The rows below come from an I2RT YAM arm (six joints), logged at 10 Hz.
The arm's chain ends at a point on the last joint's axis. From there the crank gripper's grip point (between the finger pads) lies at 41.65 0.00 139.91 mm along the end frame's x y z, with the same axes.
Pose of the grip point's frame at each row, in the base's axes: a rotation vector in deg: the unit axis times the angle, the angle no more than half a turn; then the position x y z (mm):
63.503, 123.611, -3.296, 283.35, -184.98, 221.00
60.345, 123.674, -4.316, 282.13, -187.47, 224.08
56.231, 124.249, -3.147, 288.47, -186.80, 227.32
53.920, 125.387, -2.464, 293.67, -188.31, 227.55
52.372, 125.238, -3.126, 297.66, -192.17, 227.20
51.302, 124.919, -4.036, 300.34, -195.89, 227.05
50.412, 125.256, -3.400, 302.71, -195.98, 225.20
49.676, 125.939, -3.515, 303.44, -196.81, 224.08
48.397, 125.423, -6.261, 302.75, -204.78, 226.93
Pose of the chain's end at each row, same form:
63.503, 123.611, -3.296, 220.58, -166.92, 351.55
60.345, 123.674, -4.316, 217.73, -166.97, 353.47
56.231, 124.249, -3.147, 220.88, -168.27, 355.37
53.920, 125.387, -2.464, 225.96, -171.83, 355.82
52.372, 125.238, -3.126, 229.02, -174.20, 354.77
51.302, 124.919, -4.036, 230.99, -175.89, 353.94
50.412, 125.256, -3.400, 232.88, -177.40, 352.04
49.676, 125.939, -3.515, 234.48, -178.58, 351.45
48.397, 125.423, -6.261, 233.93, -181.00, 353.45

